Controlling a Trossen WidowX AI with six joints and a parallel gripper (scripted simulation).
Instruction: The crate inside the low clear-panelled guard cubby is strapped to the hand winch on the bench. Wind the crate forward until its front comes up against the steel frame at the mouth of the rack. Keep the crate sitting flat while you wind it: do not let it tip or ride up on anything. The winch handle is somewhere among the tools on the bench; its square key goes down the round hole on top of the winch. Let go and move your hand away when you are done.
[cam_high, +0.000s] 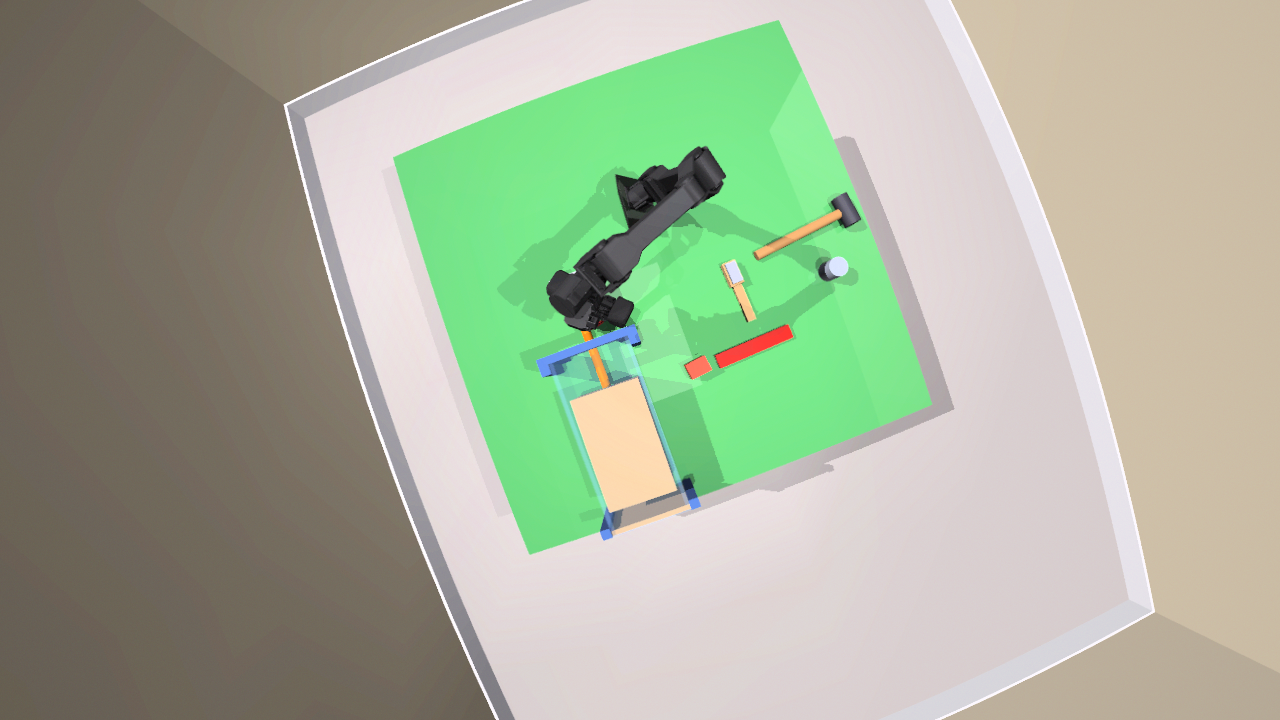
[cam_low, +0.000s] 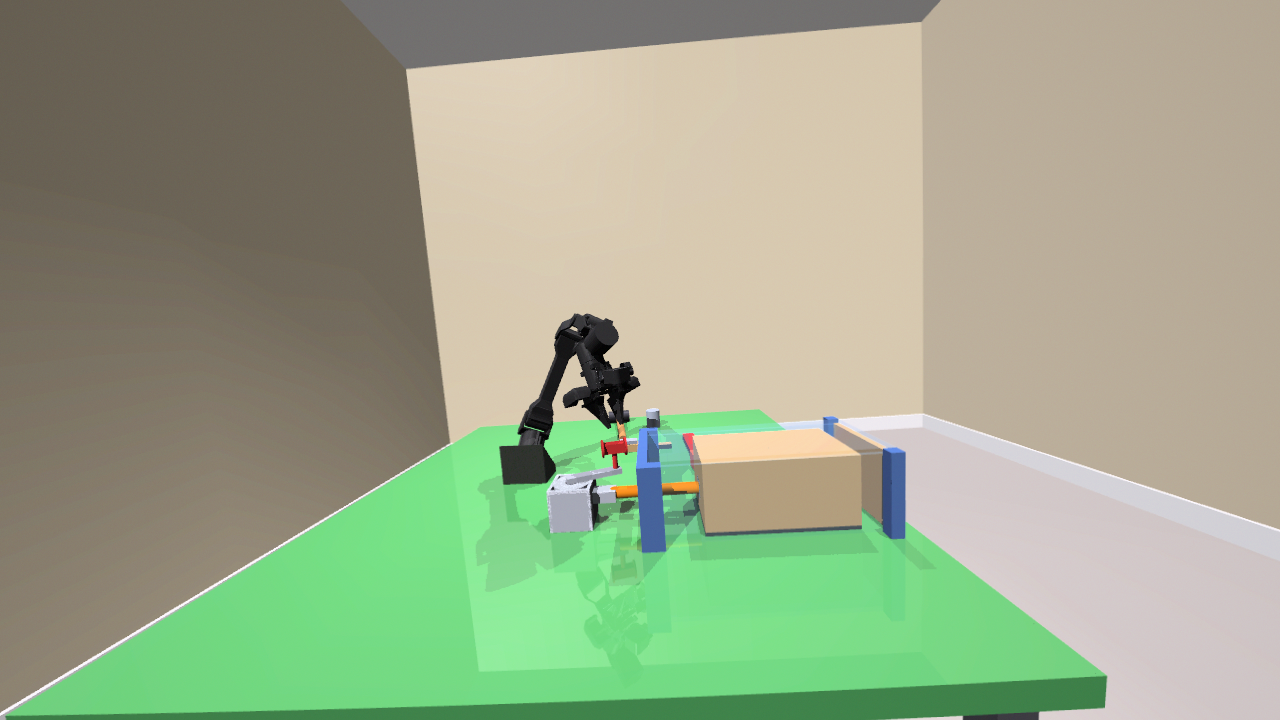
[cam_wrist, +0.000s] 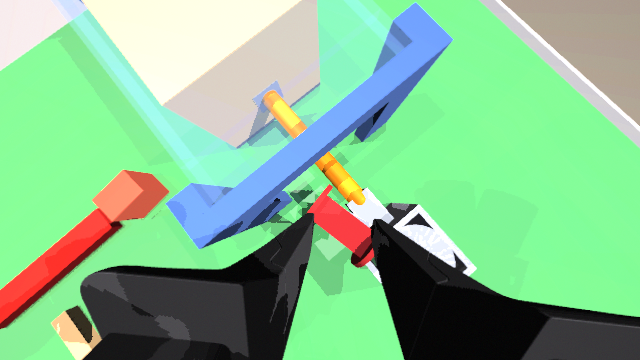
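The red knob lies 6 cm below my gripper tip and 1 cm behind it. From my gripper tip the other things lie so: blue steel frame 9 cm below, 6 cm ahead, 2 cm to the right; then winch 17 cm below, 11 cm behind, 6 cm to the right; then winch handle 9 cm below, 4 cm behind, 2 cm to the right.
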